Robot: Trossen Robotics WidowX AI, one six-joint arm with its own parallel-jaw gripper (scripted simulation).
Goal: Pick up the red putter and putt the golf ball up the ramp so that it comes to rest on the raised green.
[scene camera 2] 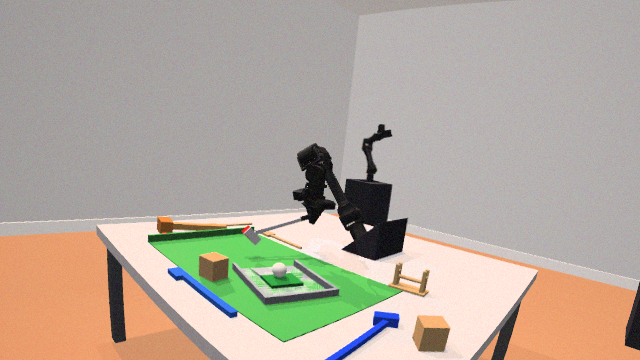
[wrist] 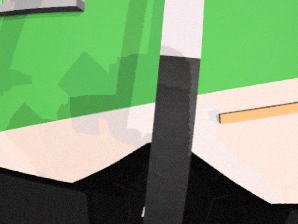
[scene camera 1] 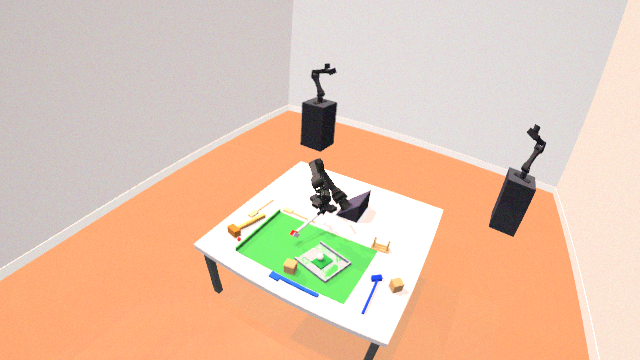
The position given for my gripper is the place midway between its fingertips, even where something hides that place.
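Observation:
My gripper [scene camera 2: 311,224] is carrying a red putter, and you can see my gripper in the wrist view too [wrist: 165,152]. There's also a tan cube [scene camera 2: 213,266], a grey frame [scene camera 1: 330,257] and a blue bar [scene camera 2: 177,273]. That bar's out of frame in the wrist view, though.

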